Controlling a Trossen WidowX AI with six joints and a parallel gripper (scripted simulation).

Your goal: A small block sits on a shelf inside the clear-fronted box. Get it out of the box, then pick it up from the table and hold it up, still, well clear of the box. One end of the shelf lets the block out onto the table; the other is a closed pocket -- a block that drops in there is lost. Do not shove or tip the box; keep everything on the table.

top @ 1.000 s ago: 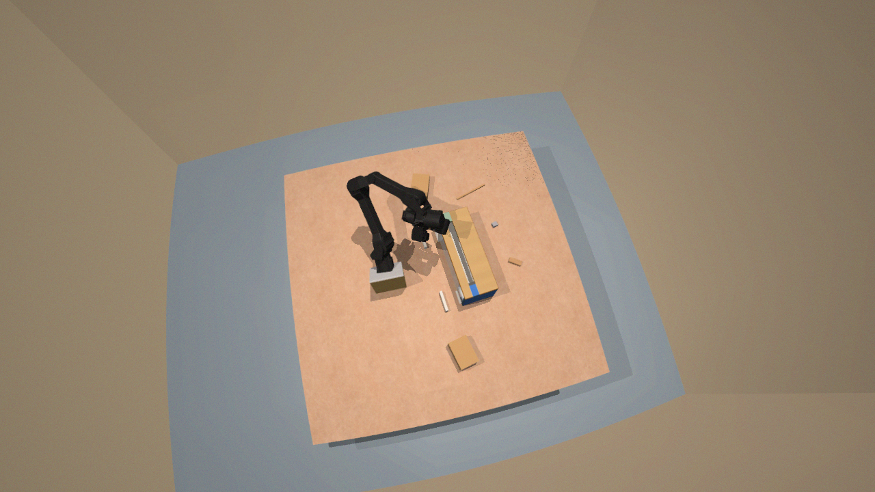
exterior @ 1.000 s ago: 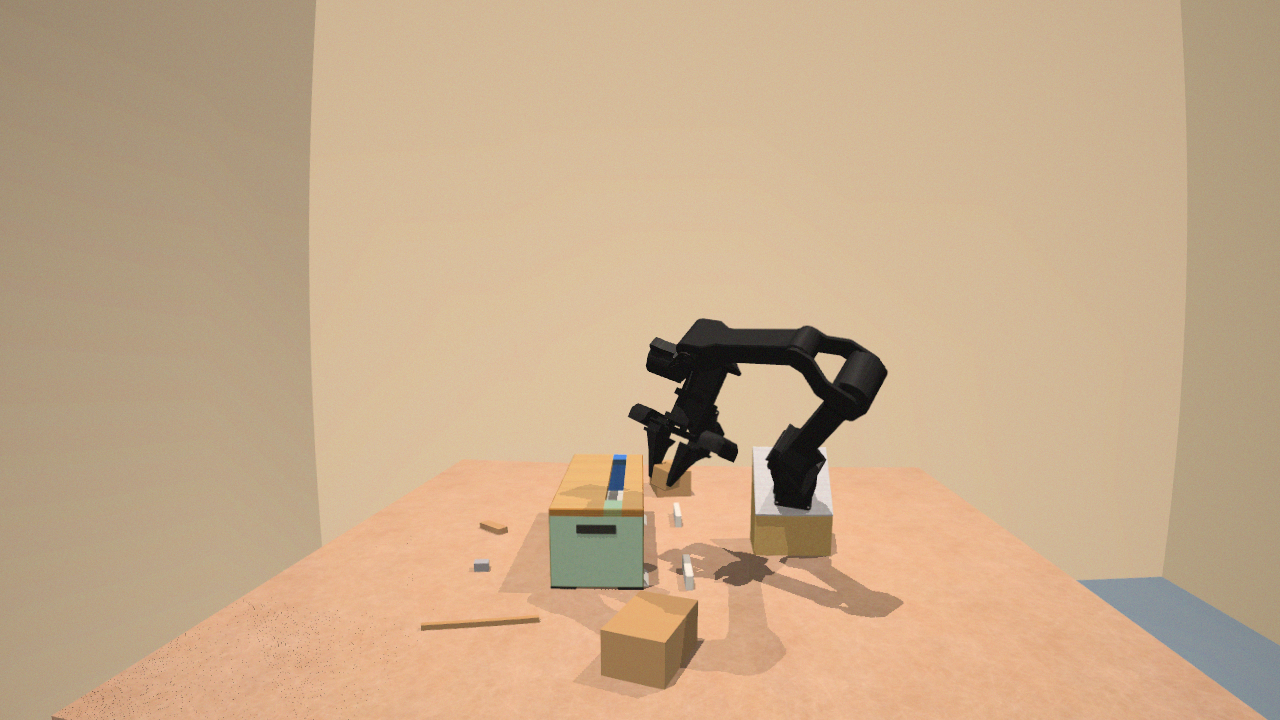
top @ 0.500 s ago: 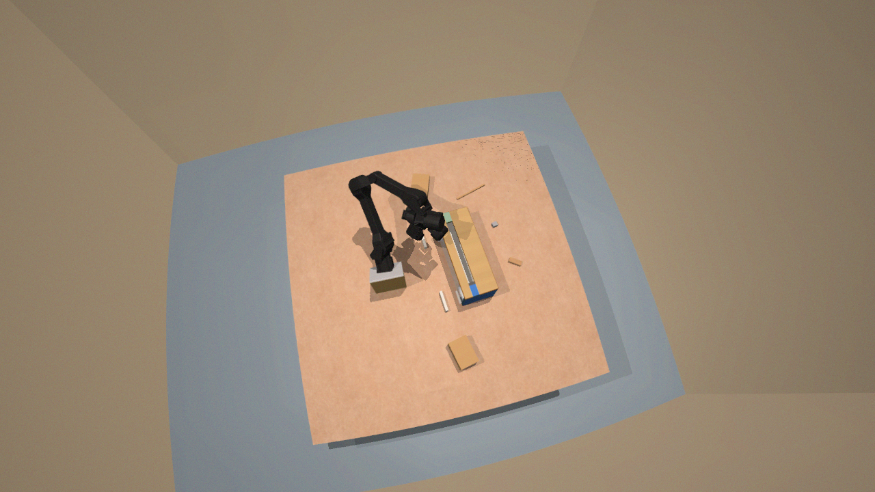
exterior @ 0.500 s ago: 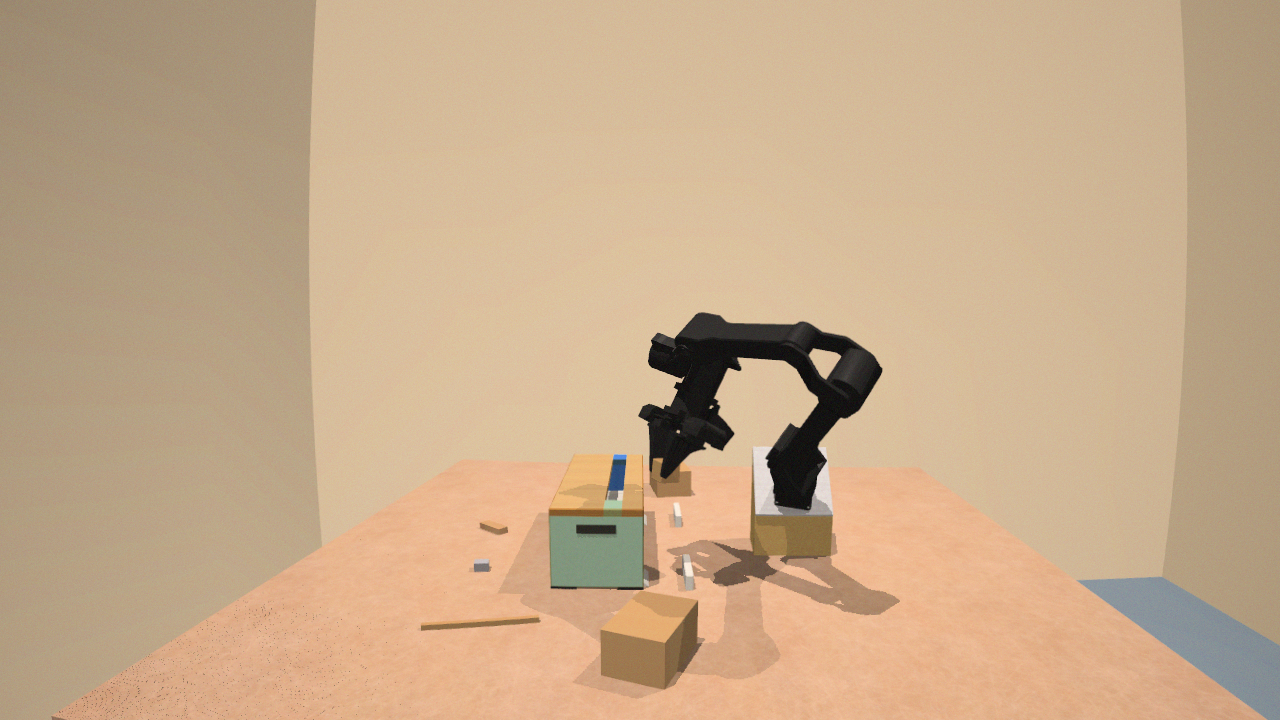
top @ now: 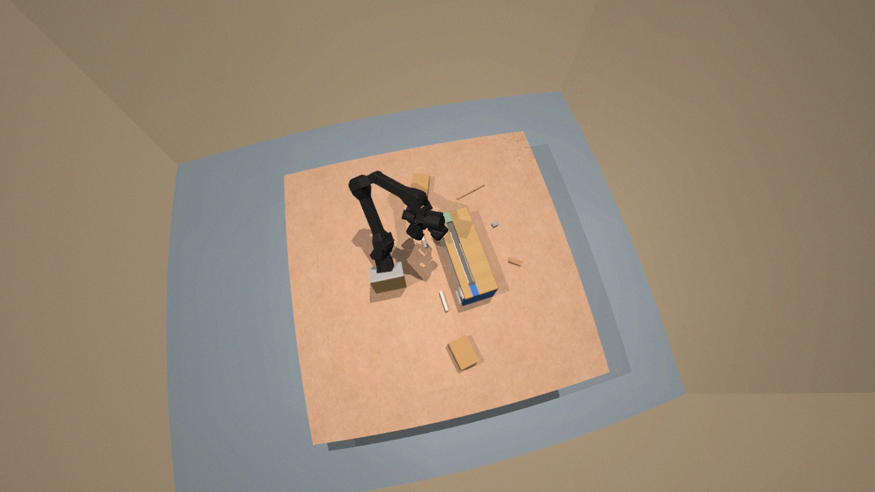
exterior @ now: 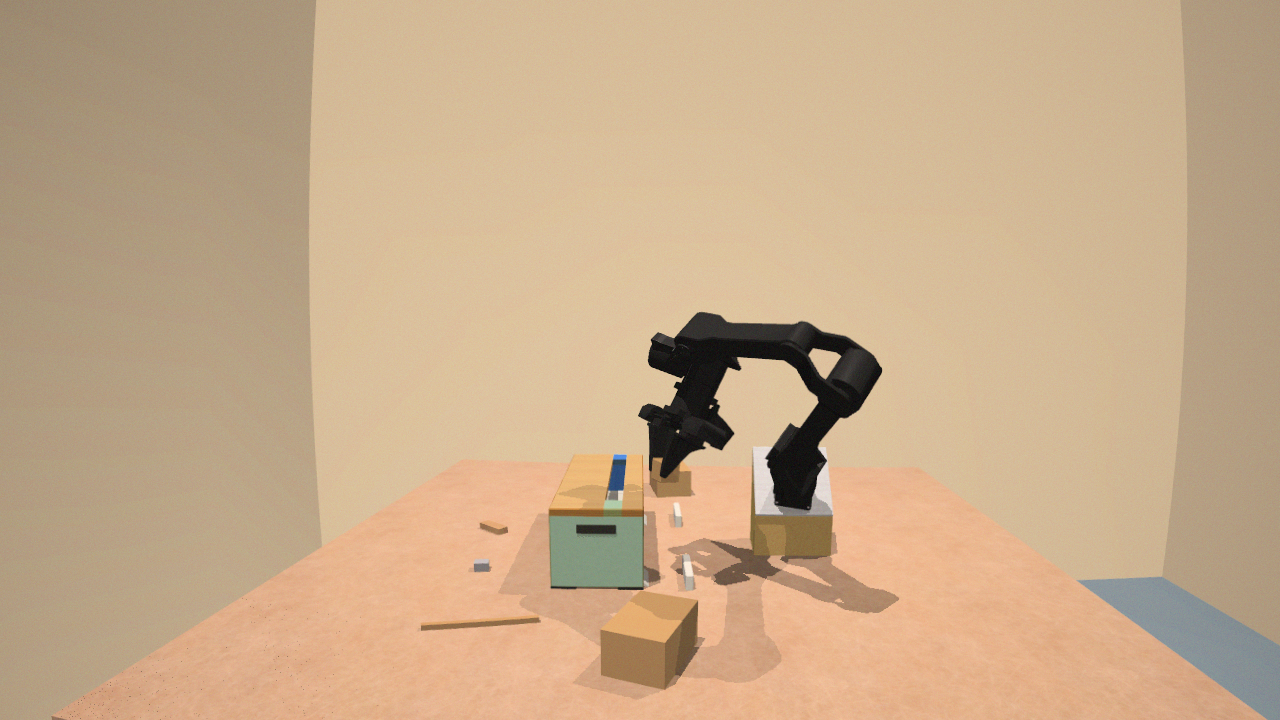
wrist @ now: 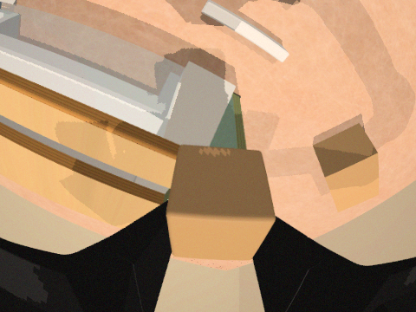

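Right now my gripper tip is 10 mm past the small brown block, 10 mm to the left of it and 10 mm below it. The rest, counted from my gripper tip: long box (80 mm ahead, 130 mm to the right, 110 mm below); thin stick (200 mm ahead, 220 mm to the left, 170 mm below); tan chip (350 mm ahead, 160 mm to the right, 170 mm below).
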